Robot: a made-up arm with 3 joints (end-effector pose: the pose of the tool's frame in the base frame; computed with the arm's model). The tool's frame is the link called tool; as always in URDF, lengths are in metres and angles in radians.
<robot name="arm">
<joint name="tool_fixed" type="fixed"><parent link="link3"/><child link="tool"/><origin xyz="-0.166 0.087 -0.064" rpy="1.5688 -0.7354 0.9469"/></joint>
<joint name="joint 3" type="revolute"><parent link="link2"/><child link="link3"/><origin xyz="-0.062 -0.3 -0.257" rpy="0 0 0"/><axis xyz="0.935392 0.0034 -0.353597"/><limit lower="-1.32" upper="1.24" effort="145" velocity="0.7"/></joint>
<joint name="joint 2" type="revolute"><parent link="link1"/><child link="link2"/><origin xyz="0.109 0.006 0.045" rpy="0 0 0"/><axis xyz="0.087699 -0.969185 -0.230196"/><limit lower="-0.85" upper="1.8" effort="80" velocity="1.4"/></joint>
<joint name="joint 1" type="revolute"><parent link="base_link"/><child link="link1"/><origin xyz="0.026 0.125 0.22" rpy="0 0 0"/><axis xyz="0 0 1"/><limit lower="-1.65" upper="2.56" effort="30" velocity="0.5"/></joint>
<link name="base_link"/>
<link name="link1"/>
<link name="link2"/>
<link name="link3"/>
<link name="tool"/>
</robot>
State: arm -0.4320 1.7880 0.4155
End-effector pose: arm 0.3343 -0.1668 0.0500 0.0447 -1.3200 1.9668
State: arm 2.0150 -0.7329 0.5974
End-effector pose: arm 0.2920 0.0536 0.2047 1.3957 2.5194 1.1864
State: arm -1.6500 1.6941 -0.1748
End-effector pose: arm -0.1998 -0.2912 -0.0117 -0.5051 -0.7673 0.3174
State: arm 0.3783 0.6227 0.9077
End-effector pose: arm 0.1242 0.0400 -0.0305 2.2292 -0.7782 2.0219
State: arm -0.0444 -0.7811 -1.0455
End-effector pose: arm -0.2104 -0.2864 0.1803 1.2297 1.7050 0.9140
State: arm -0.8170 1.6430 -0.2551
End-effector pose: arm 0.1705 -0.3210 -0.0316 -0.1152 -0.8984 1.0125
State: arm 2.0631 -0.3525 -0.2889
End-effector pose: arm 0.3654 0.0759 0.0281 -0.2832 -2.1807 -1.8645
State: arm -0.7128 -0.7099 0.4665
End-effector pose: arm -0.2620 0.0859 0.1891 2.2339 -0.5525 0.2233
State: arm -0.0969 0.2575 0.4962
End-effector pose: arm -0.0232 -0.0148 -0.0515 1.8587 -0.5565 1.4282
